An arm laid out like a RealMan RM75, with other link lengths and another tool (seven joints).
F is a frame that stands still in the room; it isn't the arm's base.
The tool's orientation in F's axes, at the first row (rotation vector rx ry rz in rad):
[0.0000 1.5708 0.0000]
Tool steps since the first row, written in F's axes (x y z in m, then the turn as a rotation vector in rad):
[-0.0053 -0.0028 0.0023 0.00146 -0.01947 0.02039]
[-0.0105 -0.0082 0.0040 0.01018 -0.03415 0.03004]
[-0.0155 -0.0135 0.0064 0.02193 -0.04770 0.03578]
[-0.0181 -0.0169 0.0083 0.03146 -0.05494 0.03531]
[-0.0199 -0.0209 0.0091 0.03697 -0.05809 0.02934]
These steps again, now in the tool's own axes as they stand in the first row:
[-0.0023 -0.0028 -0.0053 -0.02039 -0.01947 0.00146]
[-0.0040 -0.0082 -0.0105 -0.03004 -0.03415 0.01018]
[-0.0064 -0.0135 -0.0155 -0.03578 -0.04770 0.02193]
[-0.0083 -0.0169 -0.0181 -0.03531 -0.05494 0.03146]
[-0.0091 -0.0209 -0.0199 -0.02934 -0.05809 0.03697]

